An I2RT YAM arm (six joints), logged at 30 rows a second.
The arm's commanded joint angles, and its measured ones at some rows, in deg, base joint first. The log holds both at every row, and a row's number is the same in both.
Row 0, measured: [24.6, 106.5, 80.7, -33.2, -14.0, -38.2]
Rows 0 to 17, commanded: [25.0, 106.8, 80.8, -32.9, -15.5, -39.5]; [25.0, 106.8, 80.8, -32.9, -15.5, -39.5]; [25.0, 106.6, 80.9, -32.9, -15.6, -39.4]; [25.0, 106.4, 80.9, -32.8, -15.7, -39.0]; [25.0, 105.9, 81.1, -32.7, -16.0, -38.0]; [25.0, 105.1, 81.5, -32.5, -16.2, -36.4]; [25.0, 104.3, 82.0, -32.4, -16.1, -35.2]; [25.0, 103.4, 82.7, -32.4, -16.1, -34.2]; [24.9, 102.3, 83.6, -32.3, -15.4, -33.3]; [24.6, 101.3, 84.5, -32.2, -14.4, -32.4]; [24.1, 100.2, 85.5, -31.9, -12.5, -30.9]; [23.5, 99.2, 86.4, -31.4, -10.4, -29.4]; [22.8, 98.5, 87.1, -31.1, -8.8, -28.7]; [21.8, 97.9, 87.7, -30.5, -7.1, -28.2]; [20.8, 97.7, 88.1, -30.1, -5.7, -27.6]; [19.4, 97.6, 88.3, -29.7, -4.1, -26.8]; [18.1, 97.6, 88.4, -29.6, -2.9, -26.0]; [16.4, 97.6, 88.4, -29.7, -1.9, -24.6]
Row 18, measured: [20.6, 98.8, 87.4, -29.5, -8.0, -29.5]
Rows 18 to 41, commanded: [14.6, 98.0, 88.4, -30.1, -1.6, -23.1]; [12.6, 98.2, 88.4, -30.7, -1.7, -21.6]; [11.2, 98.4, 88.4, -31.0, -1.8, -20.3]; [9.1, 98.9, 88.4, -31.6, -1.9, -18.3]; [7.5, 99.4, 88.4, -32.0, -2.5, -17.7]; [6.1, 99.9, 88.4, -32.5, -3.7, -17.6]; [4.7, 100.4, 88.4, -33.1, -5.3, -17.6]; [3.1, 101.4, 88.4, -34.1, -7.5, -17.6]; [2.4, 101.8, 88.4, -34.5, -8.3, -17.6]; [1.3, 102.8, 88.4, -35.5, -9.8, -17.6]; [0.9, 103.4, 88.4, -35.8, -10.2, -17.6]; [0.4, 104.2, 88.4, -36.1, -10.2, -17.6]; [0.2, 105.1, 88.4, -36.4, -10.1, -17.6]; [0.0, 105.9, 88.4, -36.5, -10.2, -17.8]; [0.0, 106.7, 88.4, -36.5, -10.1, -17.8]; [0.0, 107.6, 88.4, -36.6, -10.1, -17.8]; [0.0, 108.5, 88.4, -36.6, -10.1, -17.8]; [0.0, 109.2, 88.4, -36.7, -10.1, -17.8]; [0.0, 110.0, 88.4, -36.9, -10.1, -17.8]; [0.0, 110.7, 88.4, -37.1, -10.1, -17.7]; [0.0, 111.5, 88.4, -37.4, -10.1, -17.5]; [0.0, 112.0, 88.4, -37.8, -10.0, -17.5]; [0.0, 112.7, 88.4, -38.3, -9.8, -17.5]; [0.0, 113.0, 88.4, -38.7, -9.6, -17.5]
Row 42, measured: [0.0, 111.7, 88.4, -38.2, -9.2, -18.3]
